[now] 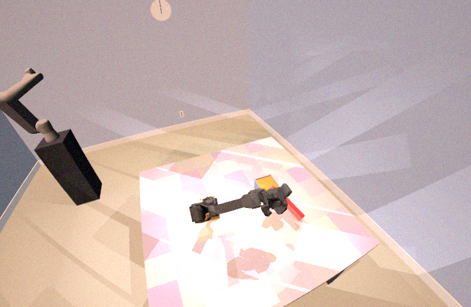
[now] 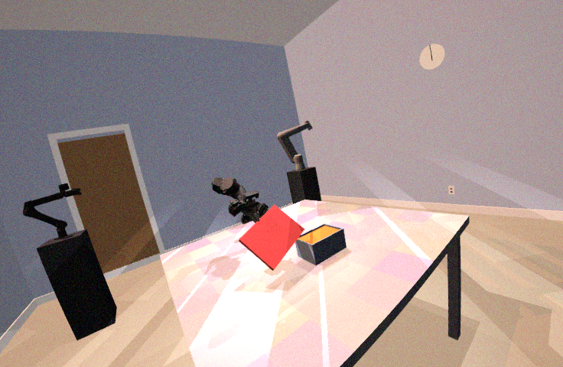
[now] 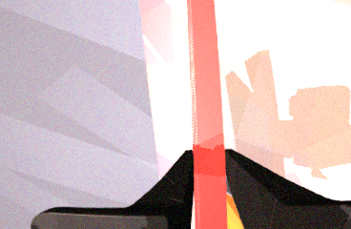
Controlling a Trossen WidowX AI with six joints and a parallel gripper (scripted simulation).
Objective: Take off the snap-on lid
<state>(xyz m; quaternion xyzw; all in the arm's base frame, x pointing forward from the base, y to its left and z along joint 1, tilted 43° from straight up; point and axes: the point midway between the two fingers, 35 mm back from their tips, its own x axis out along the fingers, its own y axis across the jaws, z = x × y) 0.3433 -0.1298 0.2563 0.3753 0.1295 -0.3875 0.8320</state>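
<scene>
The red lid lies 60 mm below my gripper tip, 50 mm ahead of it and 30 mm to the left of it. From my gripper tip the other things lie so: storage box (250 mm to the left, 190 mm below, 70 mm ahead).
</scene>
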